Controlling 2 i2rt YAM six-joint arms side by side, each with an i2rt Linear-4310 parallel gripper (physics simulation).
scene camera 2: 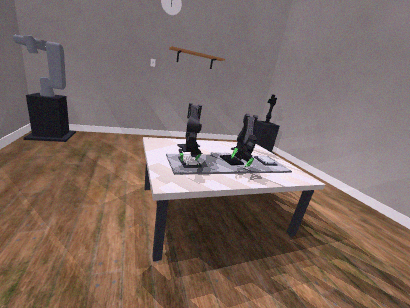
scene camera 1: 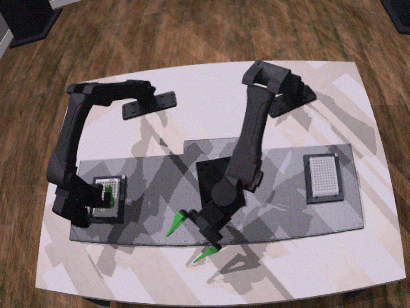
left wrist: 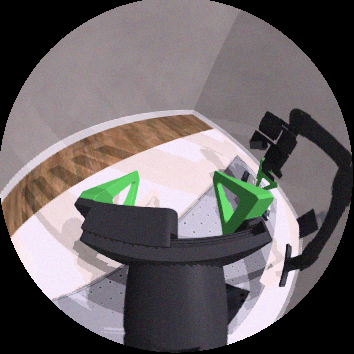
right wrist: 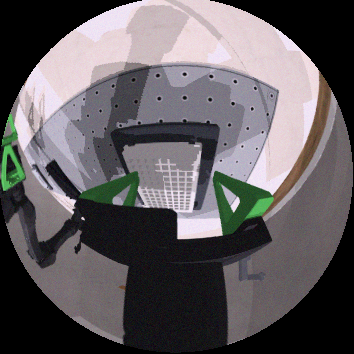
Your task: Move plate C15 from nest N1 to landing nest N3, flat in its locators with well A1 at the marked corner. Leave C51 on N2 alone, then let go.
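A white well plate (scene camera 1: 114,185) (scene camera 2: 190,161) (right wrist: 175,170) lies in a dark nest (scene camera 1: 122,202) (right wrist: 165,131) at the picture's left. Another white plate (scene camera 1: 324,176) (scene camera 2: 266,160) lies in a nest (scene camera 1: 308,187) at the right. A dark middle nest (scene camera 1: 205,180) (scene camera 2: 231,159) shows no plate; the left arm covers part of it. Labels and the marked corner are not legible. My right gripper (scene camera 1: 108,197) (scene camera 2: 190,158) (right wrist: 175,174) is open above the left-hand plate, fingers toward its two sides; contact cannot be told. My left gripper (scene camera 1: 180,249) (scene camera 2: 240,161) (left wrist: 175,174) is open and empty, above the board's front edge.
A grey perforated board (scene camera 1: 155,200) (right wrist: 185,86) lies under the nests on the white table (scene camera 1: 210,100). The left arm reaches across the middle between the two plates. The right arm bends around the table's left side in scene camera 1.
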